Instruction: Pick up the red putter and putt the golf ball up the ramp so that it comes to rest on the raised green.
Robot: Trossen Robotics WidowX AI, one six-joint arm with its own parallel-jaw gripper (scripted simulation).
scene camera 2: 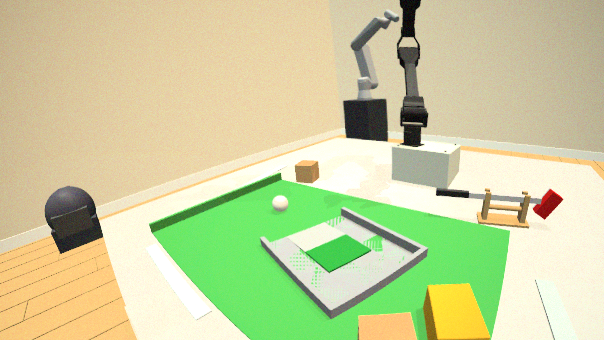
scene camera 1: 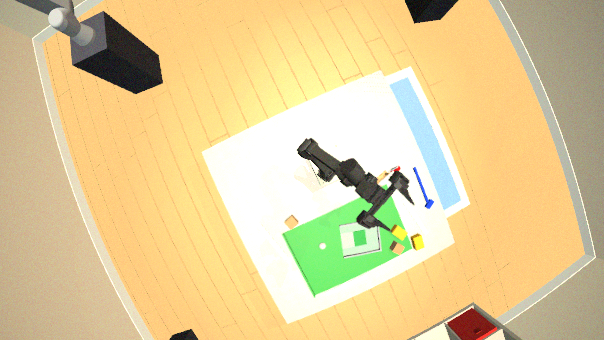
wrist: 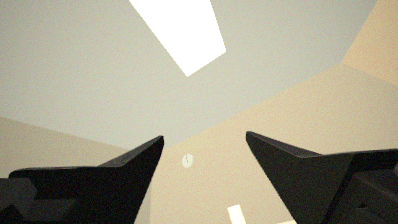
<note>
The gripper (scene camera 1: 402, 218) is open, with nothing in its grasp. Also in view: a green mat (scene camera 2: 220, 251) and a wooden stand (scene camera 2: 483, 217).
The gripper shows as well in the wrist view (wrist: 205, 137). The green mat also shows in scene camera 1 (scene camera 1: 326, 268).
</note>
